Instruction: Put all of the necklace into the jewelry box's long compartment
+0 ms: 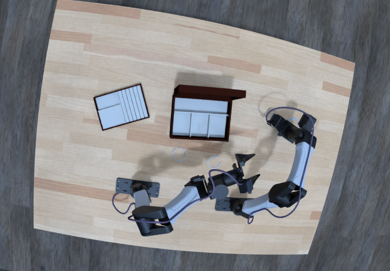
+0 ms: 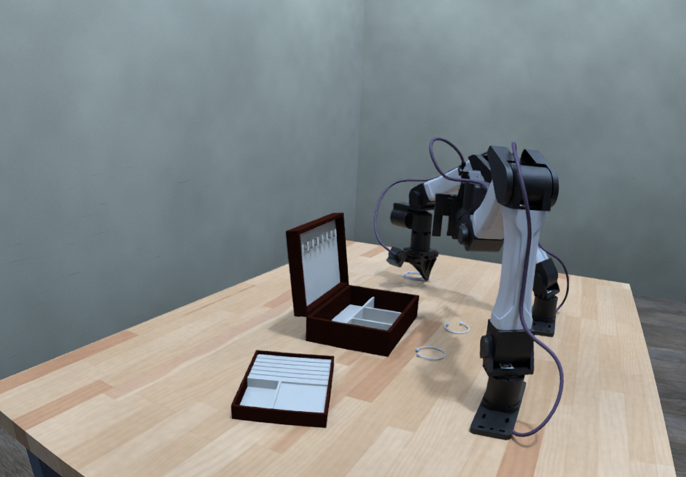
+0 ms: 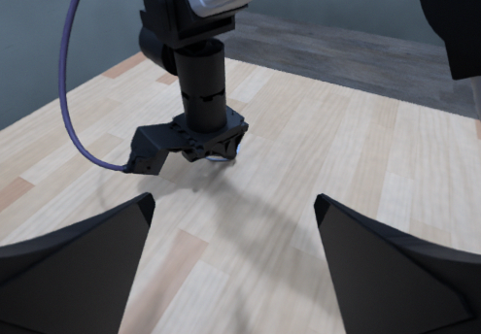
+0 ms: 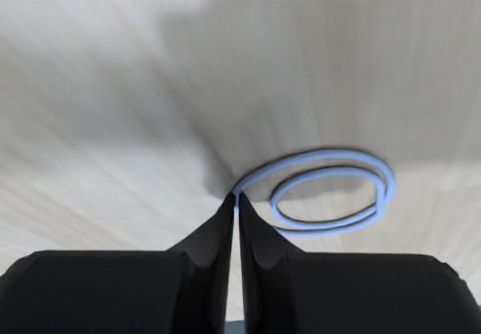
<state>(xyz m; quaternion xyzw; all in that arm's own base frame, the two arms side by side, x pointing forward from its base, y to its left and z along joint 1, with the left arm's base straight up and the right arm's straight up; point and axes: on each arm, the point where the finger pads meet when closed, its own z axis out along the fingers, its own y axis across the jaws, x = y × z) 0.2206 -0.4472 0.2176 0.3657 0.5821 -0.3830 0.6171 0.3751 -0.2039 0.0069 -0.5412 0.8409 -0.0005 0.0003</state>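
Note:
Right now my right hand is 440 mm to the right of the jewelry box and 110 mm below it. Also, from my right hand: divided tray: 780 mm to the left, 50 mm behind.

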